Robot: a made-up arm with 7 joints. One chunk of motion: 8 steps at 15 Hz.
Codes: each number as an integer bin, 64 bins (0 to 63) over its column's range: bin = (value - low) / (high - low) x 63, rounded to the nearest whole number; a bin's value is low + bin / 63 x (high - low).
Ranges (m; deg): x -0.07..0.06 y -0.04..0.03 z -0.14..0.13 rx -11..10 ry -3..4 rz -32..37
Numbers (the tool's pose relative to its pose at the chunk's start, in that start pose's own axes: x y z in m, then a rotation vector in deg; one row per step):
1: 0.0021 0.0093 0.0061 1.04 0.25 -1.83
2: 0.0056 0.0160 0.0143 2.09 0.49 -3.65
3: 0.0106 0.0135 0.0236 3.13 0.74 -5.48
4: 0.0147 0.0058 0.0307 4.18 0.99 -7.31
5: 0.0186 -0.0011 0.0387 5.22 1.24 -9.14
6: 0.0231 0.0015 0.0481 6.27 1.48 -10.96
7: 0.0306 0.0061 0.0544 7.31 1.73 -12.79
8: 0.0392 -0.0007 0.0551 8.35 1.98 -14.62
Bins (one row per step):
1: 35 44 34 36 29 28
2: 37 50 36 39 31 26
3: 39 48 38 42 34 24
4: 41 41 40 46 36 23
5: 43 35 42 49 38 21
6: 45 37 44 52 40 19
7: 49 41 45 55 43 18
8: 53 35 46 58 45 16

